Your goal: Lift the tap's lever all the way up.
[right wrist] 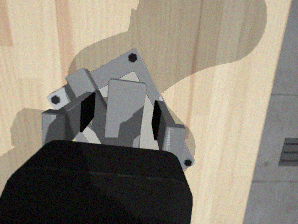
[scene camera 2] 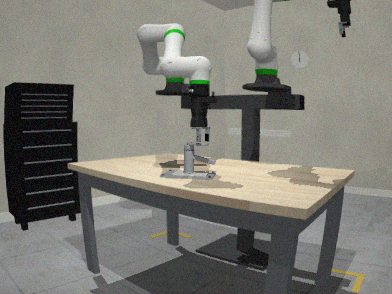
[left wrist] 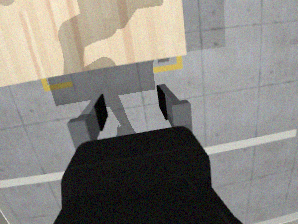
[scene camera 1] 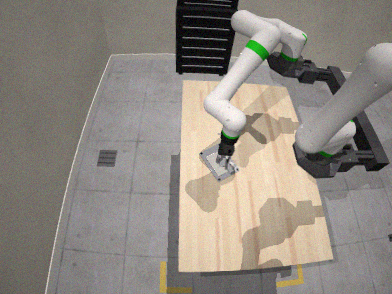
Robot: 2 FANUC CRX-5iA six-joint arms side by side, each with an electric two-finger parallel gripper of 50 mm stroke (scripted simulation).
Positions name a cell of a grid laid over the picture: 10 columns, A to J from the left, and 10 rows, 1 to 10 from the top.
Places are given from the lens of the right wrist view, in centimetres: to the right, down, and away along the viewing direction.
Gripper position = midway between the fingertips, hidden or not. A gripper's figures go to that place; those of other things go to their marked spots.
my right gripper (right wrist: E5): -2, 0, 16
grey tap (right wrist: C4): -9, -4, 24
